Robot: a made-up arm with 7 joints. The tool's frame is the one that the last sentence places.
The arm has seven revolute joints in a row. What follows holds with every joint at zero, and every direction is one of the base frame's.
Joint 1 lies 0.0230 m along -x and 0.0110 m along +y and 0.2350 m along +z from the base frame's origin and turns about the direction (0, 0.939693, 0.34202), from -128.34 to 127.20 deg.
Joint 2 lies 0.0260 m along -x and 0.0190 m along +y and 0.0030 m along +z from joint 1 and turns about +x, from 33.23 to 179.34 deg.
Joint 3 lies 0.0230 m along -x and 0.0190 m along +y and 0.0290 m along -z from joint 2 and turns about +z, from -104.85 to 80.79 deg.
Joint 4 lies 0.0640 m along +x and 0.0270 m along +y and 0.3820 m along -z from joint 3 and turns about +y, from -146.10 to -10.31 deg.
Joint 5 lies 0.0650 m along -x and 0.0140 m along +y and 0.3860 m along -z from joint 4 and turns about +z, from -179.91 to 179.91 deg.
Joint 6 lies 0.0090 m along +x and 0.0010 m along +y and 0.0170 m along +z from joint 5 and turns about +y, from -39.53 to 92.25 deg.
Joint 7 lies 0.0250 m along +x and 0.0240 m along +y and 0.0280 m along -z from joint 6 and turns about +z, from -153.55 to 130.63 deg.
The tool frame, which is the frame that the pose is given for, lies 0.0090 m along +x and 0.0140 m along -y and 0.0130 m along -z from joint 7; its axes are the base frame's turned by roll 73.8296, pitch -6.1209 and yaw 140.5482 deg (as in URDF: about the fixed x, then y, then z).
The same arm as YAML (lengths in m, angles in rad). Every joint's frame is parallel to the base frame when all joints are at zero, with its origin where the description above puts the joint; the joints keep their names.
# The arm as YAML. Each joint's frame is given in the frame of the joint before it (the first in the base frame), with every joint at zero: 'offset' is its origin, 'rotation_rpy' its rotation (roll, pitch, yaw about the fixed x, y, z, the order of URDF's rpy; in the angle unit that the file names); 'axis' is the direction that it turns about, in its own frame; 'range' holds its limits. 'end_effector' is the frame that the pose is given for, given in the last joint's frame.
length_unit: m
angle_unit: rad
chain:
  - id: joint 1
    offset: [-0.023, 0.011, 0.235]
    rotation_rpy: [0.0, 0.0, 0.0]
    axis: [0.0, 0.9397, 0.342]
    range: [-2.24, 2.2201]
  - id: joint 2
    offset: [-0.026, 0.019, 0.003]
    rotation_rpy: [0.0, 0.0, 0.0]
    axis: [1.0, 0.0, 0.0]
    range: [0.58, 3.1301]
  - id: joint 3
    offset: [-0.023, 0.019, -0.029]
    rotation_rpy: [0.0, 0.0, 0.0]
    axis: [0.0, 0.0, 1.0]
    range: [-1.83, 1.4101]
  - id: joint 4
    offset: [0.064, 0.027, -0.382]
    rotation_rpy: [0.0, 0.0, 0.0]
    axis: [0.0, 1.0, 0.0]
    range: [-2.5499, -0.1799]
  - id: joint 5
    offset: [-0.065, 0.014, -0.386]
    rotation_rpy: [0.0, 0.0, 0.0]
    axis: [0.0, 0.0, 1.0]
    range: [-3.14, 3.14]
  - id: joint 6
    offset: [0.009, 0.001, 0.017]
    rotation_rpy: [0.0, 0.0, 0.0]
    axis: [0.0, 1.0, 0.0]
    range: [-0.6899, 1.6101]
  - id: joint 7
    offset: [0.025, 0.024, -0.028]
    rotation_rpy: [0.0, 0.0, 0.0]
    axis: [0.0, 0.0, 1.0]
    range: [-2.68, 2.2799]
end_effector:
  offset: [0.009, -0.014, -0.013]
  rotation_rpy: [1.2886, -0.1068, 2.453]

